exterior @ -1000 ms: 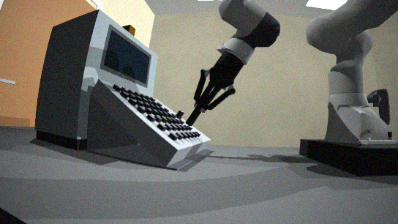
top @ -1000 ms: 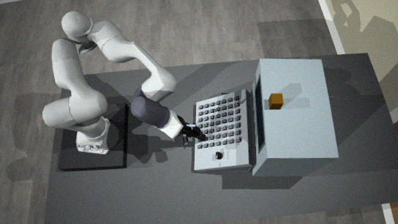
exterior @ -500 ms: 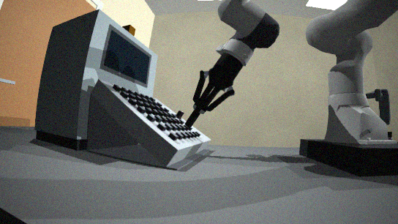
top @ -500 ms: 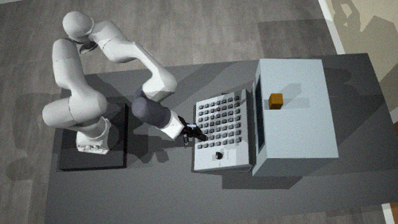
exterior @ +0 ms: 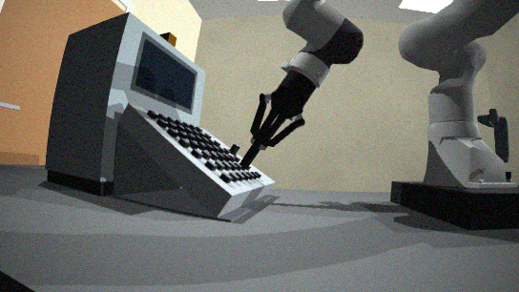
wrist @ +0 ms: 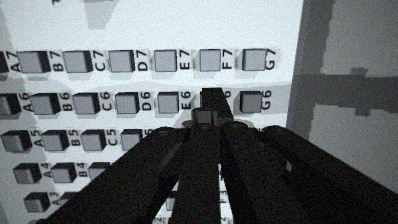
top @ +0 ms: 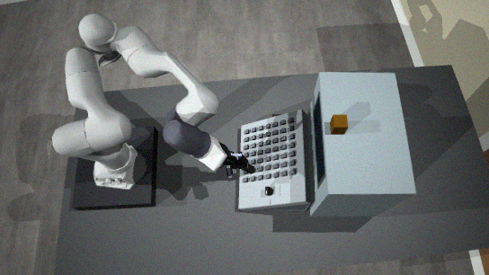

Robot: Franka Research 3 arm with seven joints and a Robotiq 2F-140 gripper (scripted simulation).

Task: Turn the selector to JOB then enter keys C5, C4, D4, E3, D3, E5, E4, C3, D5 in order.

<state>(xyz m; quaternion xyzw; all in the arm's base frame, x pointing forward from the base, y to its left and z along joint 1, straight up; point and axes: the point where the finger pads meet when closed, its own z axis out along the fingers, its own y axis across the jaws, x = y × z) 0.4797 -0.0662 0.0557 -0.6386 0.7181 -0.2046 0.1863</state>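
My hand is 5 cm short of the E6 key, 1 cm to the left of it and 1 cm above it. Round my hand: E5 key 5 cm ahead, 3 cm to the left, 1 cm below; C6 key 11 cm ahead, 1 cm to the right, 2 cm above; D6 key 8 cm ahead, 1 cm to the right, 1 cm above.
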